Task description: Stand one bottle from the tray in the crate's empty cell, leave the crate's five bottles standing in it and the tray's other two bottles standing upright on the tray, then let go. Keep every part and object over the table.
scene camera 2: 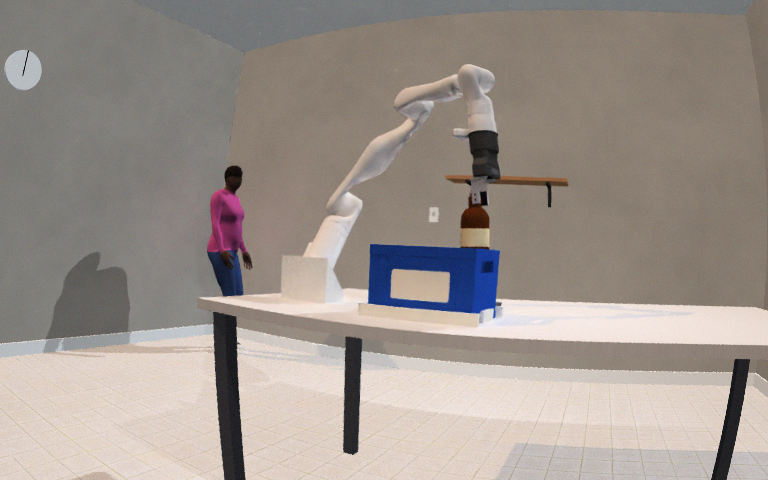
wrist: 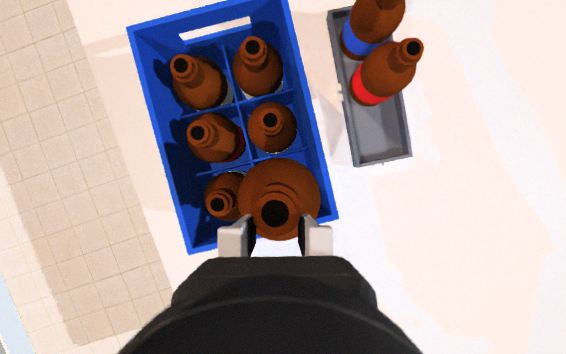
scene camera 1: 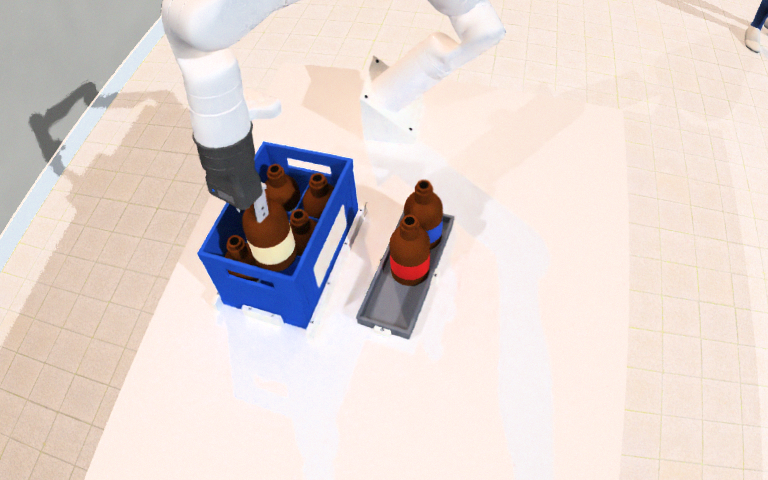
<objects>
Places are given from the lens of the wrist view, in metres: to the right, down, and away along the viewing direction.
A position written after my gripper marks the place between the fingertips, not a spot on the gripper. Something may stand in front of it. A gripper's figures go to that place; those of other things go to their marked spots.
my gripper (wrist: 277, 228): 0.00, 0.04, 0.18
red-labelled bottle (wrist: 390, 67): 0.14, -0.15, 0.33
cream-labelled brown bottle (wrist: 276, 191): 0.00, 0.01, 0.16
cream-labelled brown bottle (wrist: 198, 81): -0.11, -0.12, 0.32
</objects>
